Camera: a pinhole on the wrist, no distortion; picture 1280 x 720 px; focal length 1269.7 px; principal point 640.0 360.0 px. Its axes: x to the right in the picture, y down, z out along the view. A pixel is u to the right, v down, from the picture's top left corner.
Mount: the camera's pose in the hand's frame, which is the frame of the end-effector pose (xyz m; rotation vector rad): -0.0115 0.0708 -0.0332 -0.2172 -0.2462 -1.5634
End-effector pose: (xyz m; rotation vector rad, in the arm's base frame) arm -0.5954 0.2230 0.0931 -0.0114 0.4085 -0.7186
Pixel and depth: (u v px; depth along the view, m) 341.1 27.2 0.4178
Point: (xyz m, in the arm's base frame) -0.3757 0.4784 0.4057
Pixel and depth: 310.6 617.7 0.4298
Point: -0.2284 0.3626 0.3431
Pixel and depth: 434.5 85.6 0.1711
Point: -0.4916 0.3515 0.2018
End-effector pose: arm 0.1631 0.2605 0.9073 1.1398 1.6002 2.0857
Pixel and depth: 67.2 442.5 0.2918
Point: 0.3776 0.3074 1.1800
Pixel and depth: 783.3 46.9 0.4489
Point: 0.5790 0.4059 1.0235
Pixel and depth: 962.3 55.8 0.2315
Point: 0.3763 0.3272 0.9678
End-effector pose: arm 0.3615 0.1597 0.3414 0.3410 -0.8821 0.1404
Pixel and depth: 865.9 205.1 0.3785
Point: 0.0362 0.1489 0.5220
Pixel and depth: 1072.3 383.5 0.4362
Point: 0.0268 0.0629 0.5953
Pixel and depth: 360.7 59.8 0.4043
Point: -0.0194 0.3047 0.5084
